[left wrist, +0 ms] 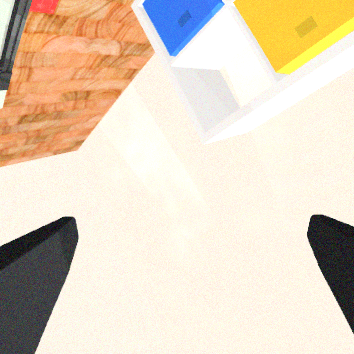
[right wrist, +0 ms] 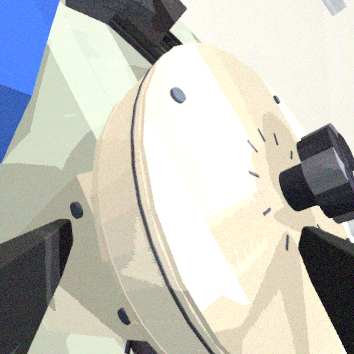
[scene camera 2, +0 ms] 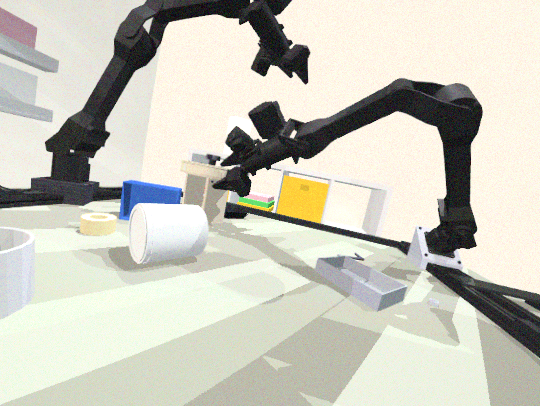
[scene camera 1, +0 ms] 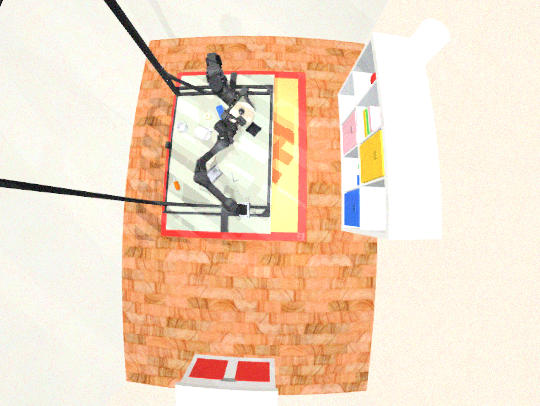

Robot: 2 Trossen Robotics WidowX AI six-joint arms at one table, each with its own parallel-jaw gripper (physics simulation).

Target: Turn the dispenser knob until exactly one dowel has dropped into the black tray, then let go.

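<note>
The cream round dispenser stands on the table with its black knob on its face. In the right wrist view the knob is at the right edge, above the right fingertip and outside the finger gap. My right gripper is open and empty, close by the dispenser. My left gripper is open and empty, high above it. The black tray sits beside the dispenser; its inside is too small and dark to tell whether it holds a dowel.
A blue box and a tape roll lie near the dispenser. A white cylinder lies on its side. A grey open box is near the right arm. A white shelf unit stands beyond.
</note>
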